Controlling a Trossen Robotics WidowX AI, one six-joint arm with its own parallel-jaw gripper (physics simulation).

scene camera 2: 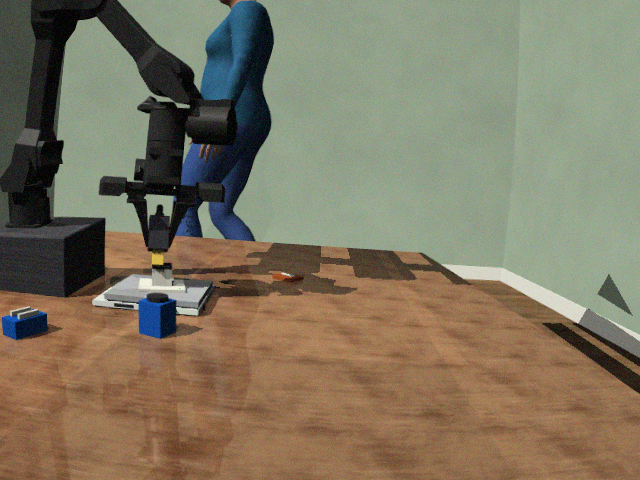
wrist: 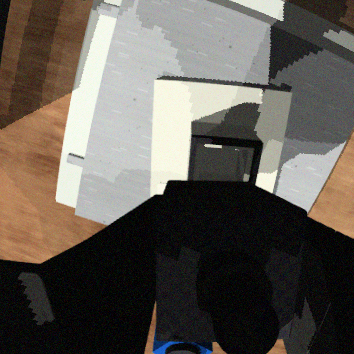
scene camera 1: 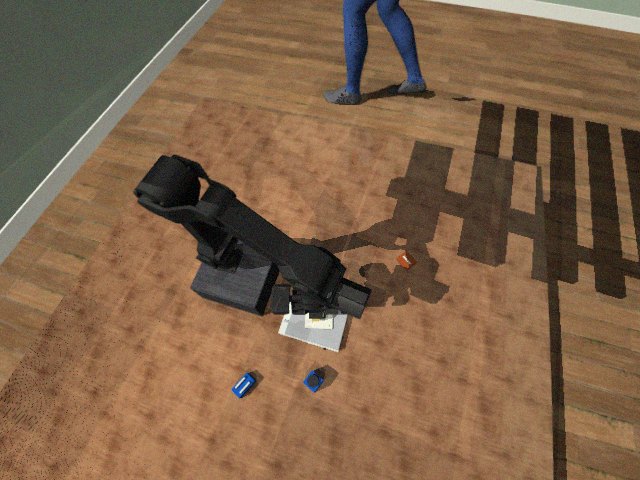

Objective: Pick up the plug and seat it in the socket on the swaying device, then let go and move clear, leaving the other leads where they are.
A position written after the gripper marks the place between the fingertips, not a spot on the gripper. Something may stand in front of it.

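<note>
There's a device you'd find in scene camera 2 [scene camera 2: 187, 292], in scene camera 1 [scene camera 1: 327, 332] and also in the wrist view [wrist: 188, 97]. A plug shows in scene camera 2 [scene camera 2: 158, 243] and in the wrist view [wrist: 228, 254], and it's being held by the gripper [scene camera 2: 157, 247]. You can see that gripper in scene camera 1 [scene camera 1: 315, 309] and in the wrist view [wrist: 209, 207] too.
</note>
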